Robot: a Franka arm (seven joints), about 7 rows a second.
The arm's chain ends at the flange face. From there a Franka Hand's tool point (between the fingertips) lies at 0.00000 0.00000 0.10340 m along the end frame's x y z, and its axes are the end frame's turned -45 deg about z.
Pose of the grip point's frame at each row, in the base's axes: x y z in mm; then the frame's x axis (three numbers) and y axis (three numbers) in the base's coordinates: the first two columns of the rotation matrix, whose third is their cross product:
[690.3 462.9 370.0 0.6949 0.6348 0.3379 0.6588 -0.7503 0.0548]
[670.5 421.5 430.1 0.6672 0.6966 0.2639 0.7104 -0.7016 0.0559]
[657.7 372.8 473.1 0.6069 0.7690 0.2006 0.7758 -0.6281 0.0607]
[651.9 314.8 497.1 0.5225 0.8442 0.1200 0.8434 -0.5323 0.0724]
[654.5 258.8 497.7 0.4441 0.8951 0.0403 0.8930 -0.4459 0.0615]
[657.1 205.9 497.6 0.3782 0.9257 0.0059 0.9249 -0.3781 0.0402]
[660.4 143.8 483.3 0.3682 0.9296 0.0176 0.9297 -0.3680 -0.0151]
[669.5 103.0 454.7 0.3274 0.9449 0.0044 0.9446 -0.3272 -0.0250]
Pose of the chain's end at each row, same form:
[660.5 443.8 467.2 0.9572 -0.0817 0.2777 -0.0255 -0.9794 -0.2002]
[647.3 406.0 529.7 0.9741 -0.0035 0.2261 0.0305 -0.9887 -0.1471]
[639.8 360.5 574.2 0.9777 0.0996 0.1848 0.1194 -0.9879 -0.0989]
[639.0 308.2 599.5 0.9658 0.2205 0.1360 0.2269 -0.9733 -0.0337]
[646.9 257.9 600.8 0.9455 0.3176 0.0720 0.3174 -0.9482 0.0150]
[653.0 206.9 600.9 0.9214 0.3872 0.0326 0.3866 -0.9219 0.0243]
[661.2 141.5 586.7 0.9178 0.3971 0.0018 0.3970 -0.9175 -0.0231]
[671.8 101.7 558.1 0.8994 0.4368 -0.0146 0.4364 -0.8995 -0.0208]

